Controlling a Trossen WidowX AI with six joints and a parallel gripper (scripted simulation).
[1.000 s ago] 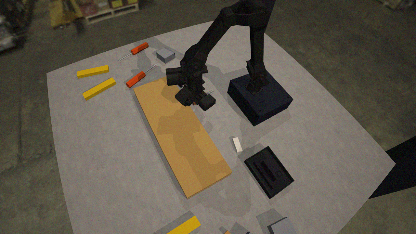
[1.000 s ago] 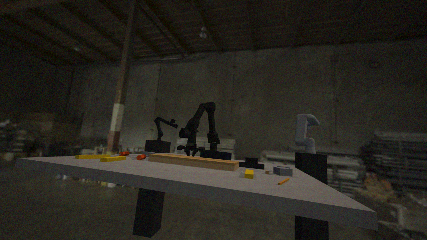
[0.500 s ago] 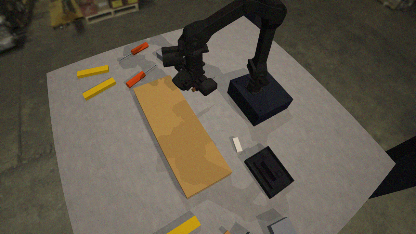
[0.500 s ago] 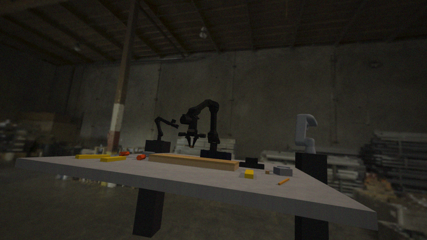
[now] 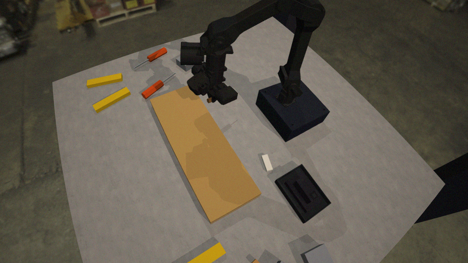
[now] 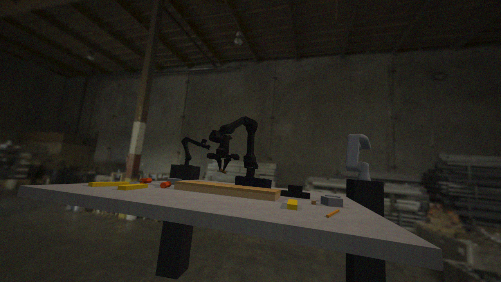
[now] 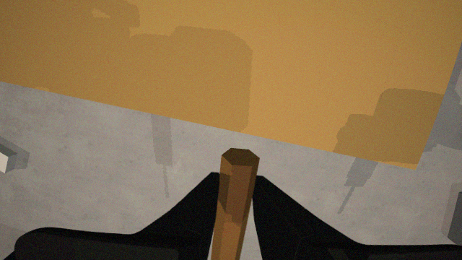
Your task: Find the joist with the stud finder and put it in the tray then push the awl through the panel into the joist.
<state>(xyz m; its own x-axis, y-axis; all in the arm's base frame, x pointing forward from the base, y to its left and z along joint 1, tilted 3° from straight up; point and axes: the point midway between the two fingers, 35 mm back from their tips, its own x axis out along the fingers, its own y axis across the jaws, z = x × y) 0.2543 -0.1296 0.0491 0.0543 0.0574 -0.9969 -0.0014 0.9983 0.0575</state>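
The awl is 6 cm behind my gripper tip and 1 cm below it. The rest, counted from my gripper tip: small white block: 5 cm behind, 27 cm to the left, 10 cm below; then tray: 8 cm behind, 43 cm to the left, 10 cm below; then stud finder: 7 cm behind, 44 cm to the left, 6 cm below.
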